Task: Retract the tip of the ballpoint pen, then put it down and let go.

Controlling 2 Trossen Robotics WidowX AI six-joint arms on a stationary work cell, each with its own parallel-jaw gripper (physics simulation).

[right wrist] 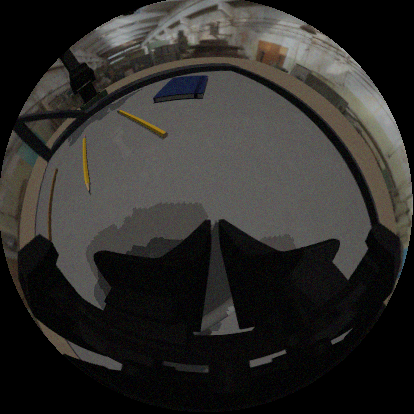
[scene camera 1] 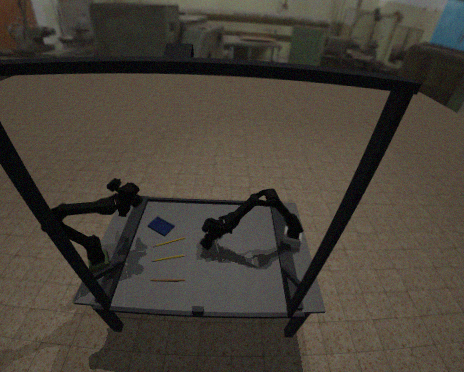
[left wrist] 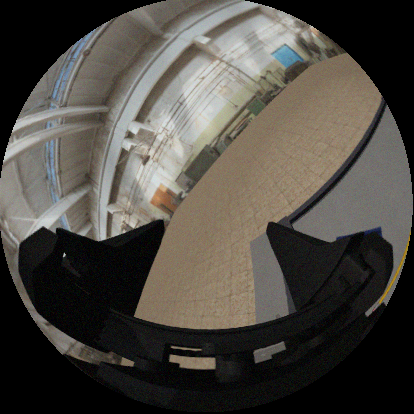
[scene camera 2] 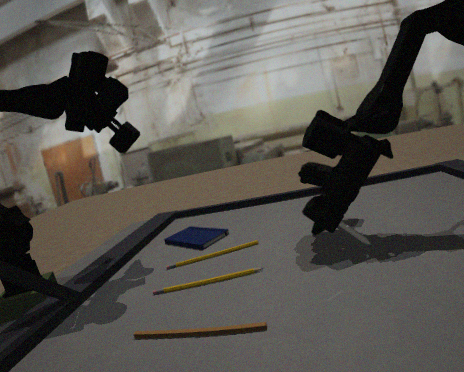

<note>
The left gripper is open, with nothing in its grasp. A blue notebook rests on the table. Also in view: the right gripper, a black frame post and a dark raised rim.
The left gripper is seen too in the left wrist view. The right gripper shows as well in the right wrist view.
</note>
